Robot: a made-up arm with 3 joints. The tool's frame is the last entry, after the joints.
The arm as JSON. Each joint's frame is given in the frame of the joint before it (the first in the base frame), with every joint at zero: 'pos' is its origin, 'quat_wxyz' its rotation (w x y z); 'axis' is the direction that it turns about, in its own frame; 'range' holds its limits. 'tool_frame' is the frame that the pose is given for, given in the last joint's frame.
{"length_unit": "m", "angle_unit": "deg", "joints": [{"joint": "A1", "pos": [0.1, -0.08, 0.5], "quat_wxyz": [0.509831, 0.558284, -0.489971, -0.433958], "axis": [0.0, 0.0, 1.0], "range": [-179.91, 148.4]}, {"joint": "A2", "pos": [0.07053, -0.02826, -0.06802], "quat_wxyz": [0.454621, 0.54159, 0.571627, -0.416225], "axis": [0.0, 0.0, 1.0], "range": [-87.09, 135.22]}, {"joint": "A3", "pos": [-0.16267, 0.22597, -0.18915], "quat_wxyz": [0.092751, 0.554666, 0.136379, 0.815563], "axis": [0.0, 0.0, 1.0], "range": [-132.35, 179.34]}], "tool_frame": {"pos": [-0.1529, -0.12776, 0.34], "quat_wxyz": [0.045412, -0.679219, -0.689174, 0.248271]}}
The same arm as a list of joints. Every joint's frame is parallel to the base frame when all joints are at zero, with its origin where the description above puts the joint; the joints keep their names.
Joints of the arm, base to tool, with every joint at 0 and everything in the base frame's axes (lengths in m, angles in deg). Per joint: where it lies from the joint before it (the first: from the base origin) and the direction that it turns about. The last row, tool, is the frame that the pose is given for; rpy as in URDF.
A1: axis -0.984149 -0.144007 -0.103505 offset 0.1 -0.08 0.5
A2: axis 0.347493 -0.033599 -0.93708 offset 0.08 -0.06 -0.02
A3: axis +x offset -0.19 -0.24 0.14
tool: offset 0.34 -0.06 0.19 rpy -60.07 17.28 106.72
Joint limits (deg, base to tool): -179.91..148.4 -87.09..135.22 -132.35..179.34

